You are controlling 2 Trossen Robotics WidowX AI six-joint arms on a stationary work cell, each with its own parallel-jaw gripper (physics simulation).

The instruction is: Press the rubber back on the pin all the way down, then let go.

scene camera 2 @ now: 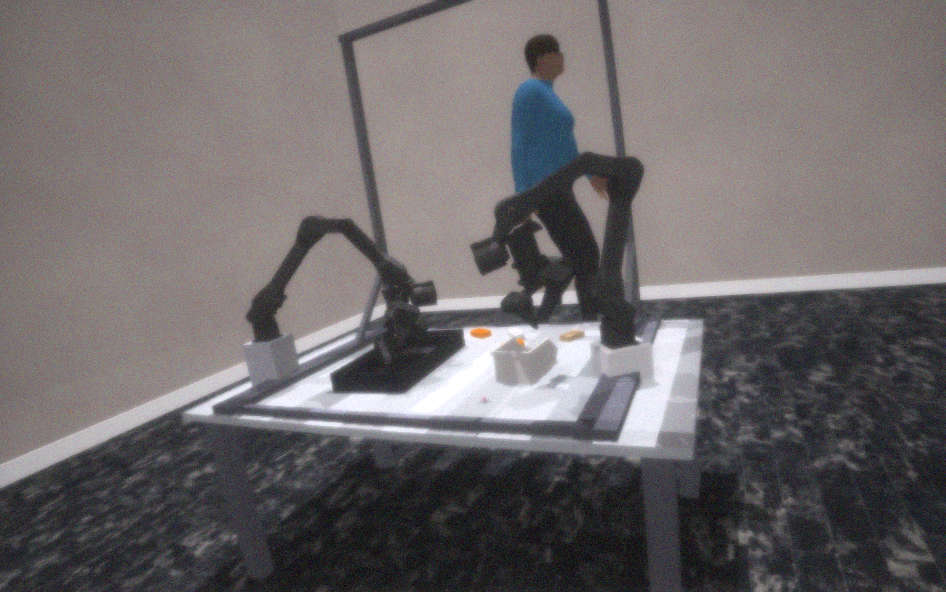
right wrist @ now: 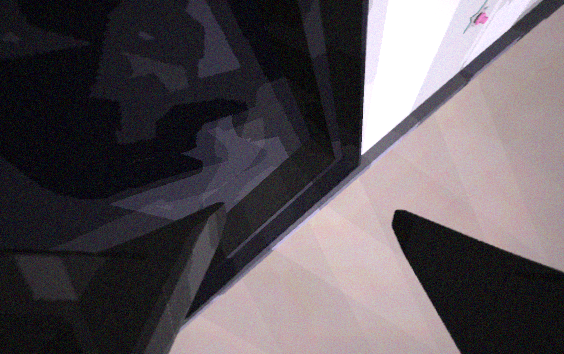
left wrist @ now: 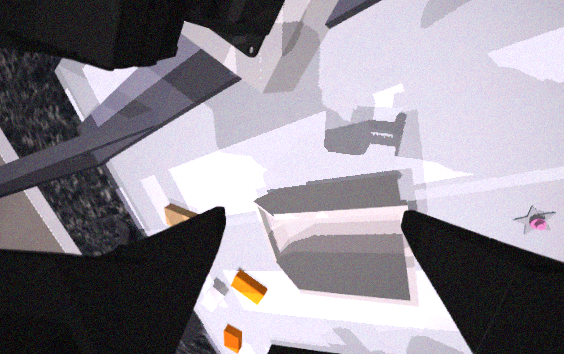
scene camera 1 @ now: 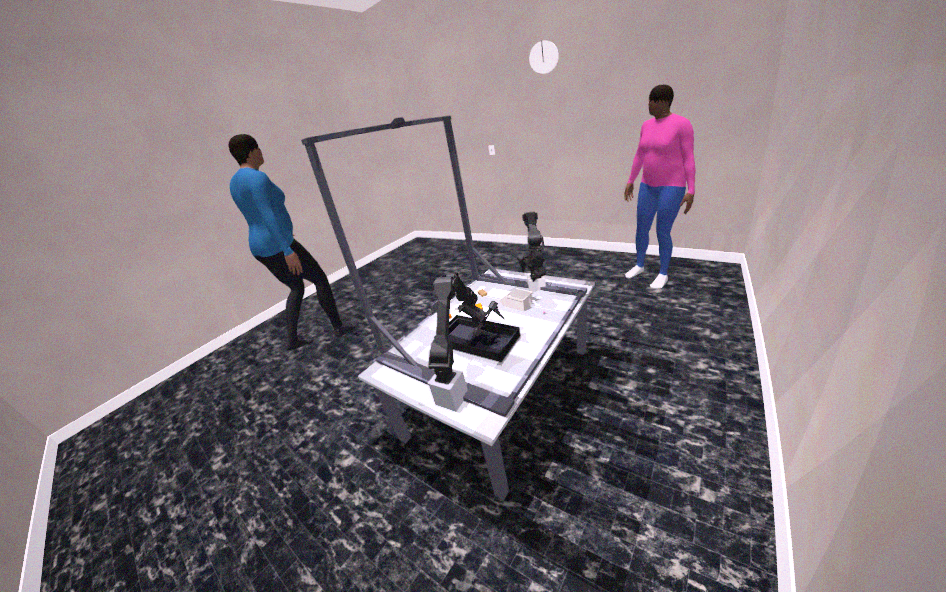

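Where they show: left gripper, fingertip midpoint: (scene camera 2: 548, 316) (left wrist: 313, 216) (scene camera 1: 528, 276); right gripper, fingertip midpoint: (scene camera 2: 393, 355) (right wrist: 308, 213) (scene camera 1: 500, 327); left arm's base, origin of the base link: (scene camera 2: 619, 343); right arm's base, origin of the base link: (scene camera 2: 267, 339) (scene camera 1: 445, 377).
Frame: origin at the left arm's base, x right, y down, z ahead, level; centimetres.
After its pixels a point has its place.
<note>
A small pink rubber back (scene camera 1: 544, 312) @[x 0.9, y 6.4, z 31.1 cm] (scene camera 2: 484, 400) @[x 0.4, y 6.6, z 30.8 cm] (left wrist: 538, 224) @[x 0.9, y 6.1, z 30.5 cm] (right wrist: 481, 19) @[x 1.2, y 6.4, z 30.9 cm] sits at the middle of a star-shaped pin (left wrist: 525, 219) @[x 1.3, y 7.0, z 30.1 cm] on the white table. How far down it sits on the pin's post is too small to tell. In the left wrist view the pin lies at the far right, beyond the right-hand finger. My left gripper (left wrist: 313, 216) @[x 6.1, y -7.3, z 13.3 cm] is open and empty, high above the table beside a pale box (scene camera 1: 516, 302) @[x 14.7, y 2.5, z 23.2 cm] (scene camera 2: 512, 370) @[x 8.3, y 4.1, z 22.5 cm] (left wrist: 345, 210) @[x 8.4, y -0.3, z 16.0 cm]. My right gripper (right wrist: 308, 213) @[x 25.3, y 0.0, z 48.5 cm] is open and empty, over the black tray (scene camera 1: 488, 349) @[x 32.1, y 6.7, z 55.4 cm] (scene camera 2: 376, 380) @[x 19.6, y 3.9, z 53.4 cm] (right wrist: 350, 100) @[x 23.4, y 2.7, z 43.0 cm], well away from the pin.
Orange blocks (scene camera 2: 479, 333) (left wrist: 250, 287) and a tan block (scene camera 1: 482, 293) @[x 33.8, y 5.5, z 1.6 cm] (scene camera 2: 572, 335) @[x 31.7, y 5.6, z 0.0 cm] (left wrist: 177, 215) @[x 32.7, y 5.5, z -1.3 cm] lie on the far side of the box. A dark frame bar (scene camera 1: 551, 335) @[x 1.7, y 5.1, z 53.3 cm] (scene camera 2: 418, 420) @[x -5.9, y 5.5, z 44.9 cm] runs along the table edge near the pin.
</note>
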